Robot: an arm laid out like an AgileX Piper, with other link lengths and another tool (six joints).
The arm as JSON. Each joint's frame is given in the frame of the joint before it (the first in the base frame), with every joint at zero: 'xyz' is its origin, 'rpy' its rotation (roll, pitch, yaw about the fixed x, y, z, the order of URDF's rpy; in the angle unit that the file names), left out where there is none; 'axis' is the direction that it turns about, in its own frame. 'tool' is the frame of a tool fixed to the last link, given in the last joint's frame.
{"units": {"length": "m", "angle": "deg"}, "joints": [
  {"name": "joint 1", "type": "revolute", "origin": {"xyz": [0.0, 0.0, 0.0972]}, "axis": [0.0, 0.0, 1.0]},
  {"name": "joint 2", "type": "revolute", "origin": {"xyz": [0.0, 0.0, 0.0]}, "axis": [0.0, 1.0, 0.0]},
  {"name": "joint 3", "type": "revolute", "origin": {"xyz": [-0.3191, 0.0, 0.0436]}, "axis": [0.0, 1.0, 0.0]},
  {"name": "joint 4", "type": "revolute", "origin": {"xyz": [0.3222, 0.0, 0.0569]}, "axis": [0.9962, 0.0, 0.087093]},
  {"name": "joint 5", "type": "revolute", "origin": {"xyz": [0.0, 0.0, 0.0]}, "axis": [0.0, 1.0, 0.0]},
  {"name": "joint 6", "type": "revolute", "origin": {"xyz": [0.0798, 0.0, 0.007]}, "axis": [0.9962, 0.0, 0.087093]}
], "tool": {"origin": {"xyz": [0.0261, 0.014, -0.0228], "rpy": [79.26, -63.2, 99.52]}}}
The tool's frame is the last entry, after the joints.
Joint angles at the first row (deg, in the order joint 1, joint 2, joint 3, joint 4, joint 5, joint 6):
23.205 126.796 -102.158 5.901 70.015 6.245
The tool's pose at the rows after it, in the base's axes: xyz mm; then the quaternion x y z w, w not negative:
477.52, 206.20, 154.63, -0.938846, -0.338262, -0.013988, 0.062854
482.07, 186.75, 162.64, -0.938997, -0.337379, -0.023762, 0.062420
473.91, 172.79, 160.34, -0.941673, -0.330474, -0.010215, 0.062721
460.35, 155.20, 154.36, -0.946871, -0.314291, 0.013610, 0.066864
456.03, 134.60, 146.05, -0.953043, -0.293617, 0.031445, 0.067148
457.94, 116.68, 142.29, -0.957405, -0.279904, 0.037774, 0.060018
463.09, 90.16, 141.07, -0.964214, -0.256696, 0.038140, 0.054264
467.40, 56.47, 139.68, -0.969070, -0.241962, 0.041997, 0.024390
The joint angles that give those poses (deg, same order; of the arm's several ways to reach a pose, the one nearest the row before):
20.054 125.479 -102.160 7.735 70.016 4.298
17.933 124.275 -101.642 7.792 69.843 2.292
16.730 122.556 -98.262 7.792 69.843 1.833
15.126 120.378 -93.335 8.136 69.958 1.891
12.892 119.748 -90.586 7.964 70.016 2.063
10.943 119.748 -89.897 6.933 70.073 2.120
7.850 119.748 -89.726 6.073 70.016 2.120
4.584 119.749 -89.726 2.177 70.016 2.120

